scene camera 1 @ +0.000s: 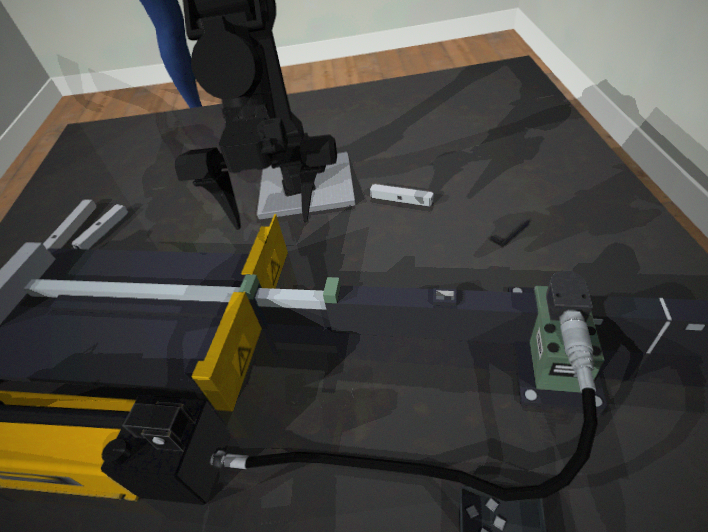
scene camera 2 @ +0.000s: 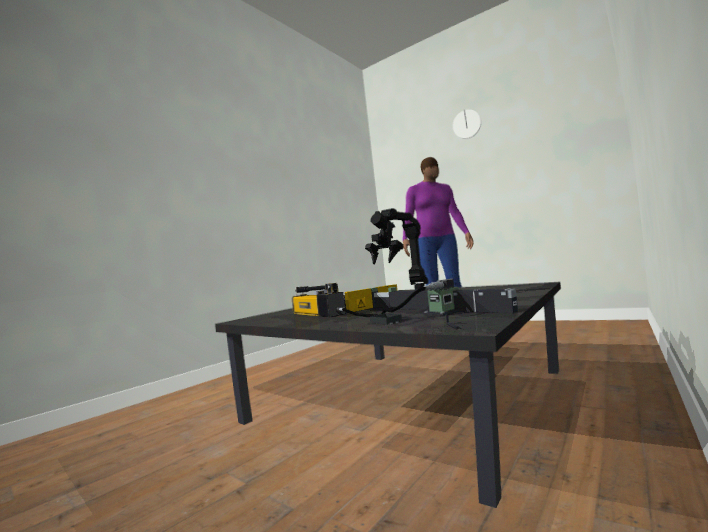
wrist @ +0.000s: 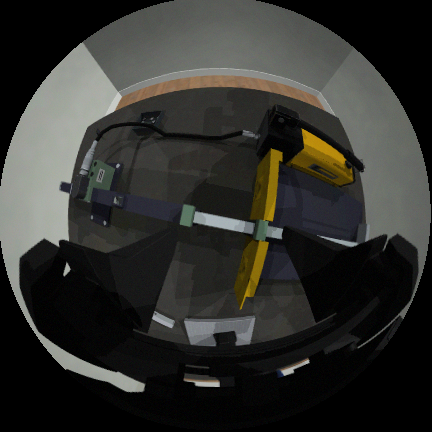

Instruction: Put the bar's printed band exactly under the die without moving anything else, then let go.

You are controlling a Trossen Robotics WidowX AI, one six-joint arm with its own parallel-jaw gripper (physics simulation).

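Pixels of known places: gripper, fingertip midpoint: (scene camera 1: 272, 225) (scene camera 2: 381, 263) (wrist: 231, 232); arm's base, link origin: (scene camera 1: 298, 185) (wrist: 224, 337).
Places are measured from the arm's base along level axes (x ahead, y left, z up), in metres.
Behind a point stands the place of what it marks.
A long pale bar (scene camera 1: 143, 290) @(y -0.283, x 0.263, z 0.061 m) (wrist: 222, 221) @(y -0.057, x 0.356, z 0.061 m) runs through the yellow guard, with one green block (scene camera 1: 248, 284) @(y -0.116, x 0.332, z 0.084 m) (wrist: 260, 230) @(y -0.115, x 0.328, z 0.084 m) at the guard and another green block (scene camera 1: 331, 290) @(y -0.001, x 0.387, z 0.084 m) (wrist: 187, 215) @(y -0.002, x 0.377, z 0.084 m) at its end. A dark beam (scene camera 1: 400, 311) @(y 0.085, x 0.434, z 0.055 m) (wrist: 152, 206) @(y 0.066, x 0.409, z 0.067 m) continues from there to a green cabled unit (scene camera 1: 546, 371) @(y 0.227, x 0.573, z 0.044 m) (scene camera 2: 438, 301) @(y 0.266, x 0.592, z 0.039 m) (wrist: 102, 175) @(y 0.236, x 0.539, z 0.043 m). Beyond that unit the beam carries a thin white line (scene camera 1: 657, 337) @(y 0.389, x 0.564, z 0.029 m). I cannot tell which part is the die or the printed band. My gripper (scene camera 1: 272, 224) @(y -0.055, x 0.349, z 0.196 m) (scene camera 2: 382, 262) @(y -0.055, x 0.349, z 0.196 m) (wrist: 231, 232) @(y -0.055, x 0.349, z 0.196 m) is open and empty, high above the table; in the wrist view its fingers cover part of the pale bar.
A yellow guard (scene camera 1: 228, 354) @(y -0.159, x 0.430, z 0.063 m) (wrist: 265, 190) @(y -0.143, x 0.393, z 0.075 m) stands across the bar. A yellow-and-black machine (scene camera 1: 57, 451) @(y -0.355, x 0.505, z 0.075 m) (scene camera 2: 306, 304) @(y -0.384, x 0.514, z 0.041 m) (wrist: 322, 160) @(y -0.330, x 0.444, z 0.074 m) is joined by a black cable (scene camera 1: 372, 462) @(y -0.010, x 0.601, z 0.003 m) to the green unit. A grey plate (scene camera 1: 337, 194) @(y 0.071, x 0.070, z 0.004 m), white blocks (scene camera 1: 400, 195) @(y 0.187, x 0.128, z 0.008 m) (scene camera 1: 100, 225) @(y -0.407, x -0.011, z 0.011 m) and a black hex key (scene camera 1: 504, 236) @(y 0.322, x 0.302, z -0.002 m) lie behind.
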